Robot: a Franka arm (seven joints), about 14 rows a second.
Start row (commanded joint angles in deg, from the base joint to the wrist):
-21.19 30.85 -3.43 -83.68 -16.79 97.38 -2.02
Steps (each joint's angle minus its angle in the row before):
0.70 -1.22 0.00 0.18 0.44 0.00 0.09
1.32 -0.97 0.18 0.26 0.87 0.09 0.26
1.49 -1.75 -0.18 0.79 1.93 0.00 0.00
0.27 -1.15 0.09 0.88 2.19 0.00 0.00
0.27 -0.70 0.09 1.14 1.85 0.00 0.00
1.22 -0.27 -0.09 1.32 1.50 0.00 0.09
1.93 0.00 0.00 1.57 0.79 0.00 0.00
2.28 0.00 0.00 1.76 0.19 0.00 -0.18
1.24 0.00 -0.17 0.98 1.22 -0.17 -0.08
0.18 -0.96 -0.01 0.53 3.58 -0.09 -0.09
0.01 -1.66 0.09 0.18 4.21 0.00 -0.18
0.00 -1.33 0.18 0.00 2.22 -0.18 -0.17
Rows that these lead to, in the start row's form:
-20.49 29.63 -3.43 -83.50 -16.35 97.38 -1.93
-19.17 28.66 -3.25 -83.24 -15.48 97.47 -1.67
-17.68 26.91 -3.43 -82.45 -13.55 97.47 -1.67
-17.41 25.76 -3.34 -81.57 -11.36 97.47 -1.67
-17.14 25.06 -3.25 -80.43 -9.51 97.47 -1.67
-15.92 24.79 -3.34 -79.11 -8.01 97.47 -1.58
-13.99 24.79 -3.34 -77.54 -7.22 97.47 -1.58
-11.71 24.79 -3.34 -75.78 -7.03 97.47 -1.76
-10.47 24.79 -3.51 -74.80 -5.81 97.30 -1.84
-10.29 23.83 -3.52 -74.27 -2.23 97.21 -1.93
-10.28 22.17 -3.43 -74.09 1.98 97.21 -2.11
-10.28 20.84 -3.25 -74.09 4.20 97.03 -2.28

